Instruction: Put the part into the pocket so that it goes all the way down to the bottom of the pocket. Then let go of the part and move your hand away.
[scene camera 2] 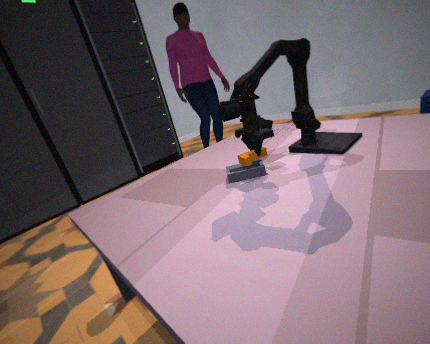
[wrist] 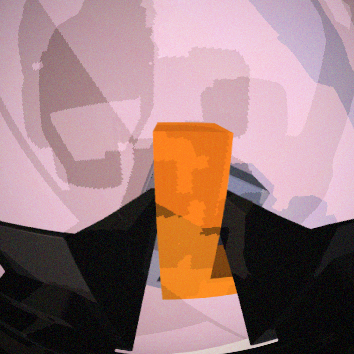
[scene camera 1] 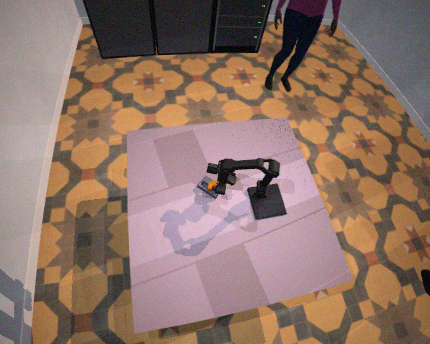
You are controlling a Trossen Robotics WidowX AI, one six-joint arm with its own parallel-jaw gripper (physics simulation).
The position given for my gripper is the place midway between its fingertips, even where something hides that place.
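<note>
There's an orange L-shaped part [wrist: 191, 160] in my gripper [scene camera 2: 256, 155] [wrist: 186, 195]; the gripper is carrying it, and the part touches nothing else. You'd also see a grey pocket block [wrist: 244, 184].
</note>
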